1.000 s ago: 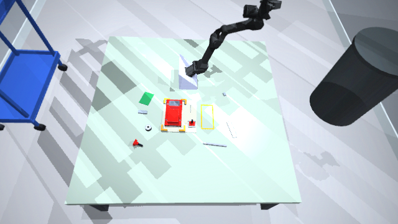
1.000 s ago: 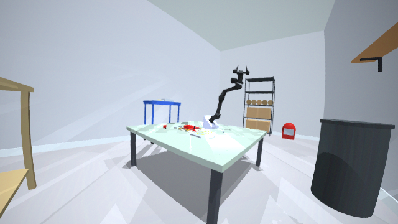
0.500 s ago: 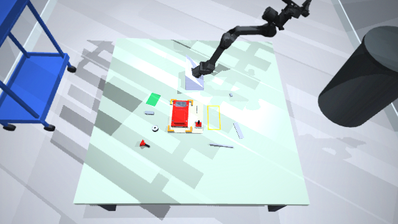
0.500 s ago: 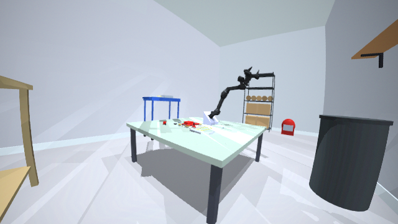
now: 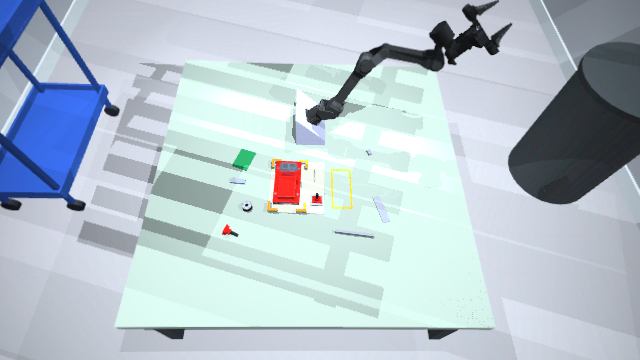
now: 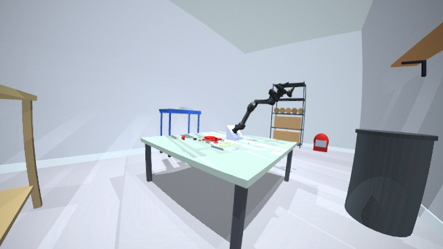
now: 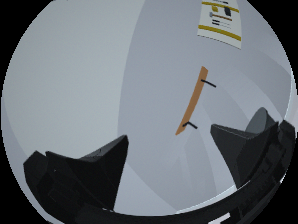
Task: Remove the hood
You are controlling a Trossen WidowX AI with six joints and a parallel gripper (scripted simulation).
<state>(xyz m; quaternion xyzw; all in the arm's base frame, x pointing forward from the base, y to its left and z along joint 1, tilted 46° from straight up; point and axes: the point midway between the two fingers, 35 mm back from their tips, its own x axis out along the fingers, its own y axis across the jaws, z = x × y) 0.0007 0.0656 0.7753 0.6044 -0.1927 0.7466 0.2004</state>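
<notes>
The red hood lies 230 mm ahead of my gripper tip, 760 mm to the right of it and 580 mm below it. Round my gripper tip: green block: 50 mm ahead, 930 mm to the right, 620 mm below; wheel: 280 mm ahead, 930 mm to the right, 610 mm below.
</notes>
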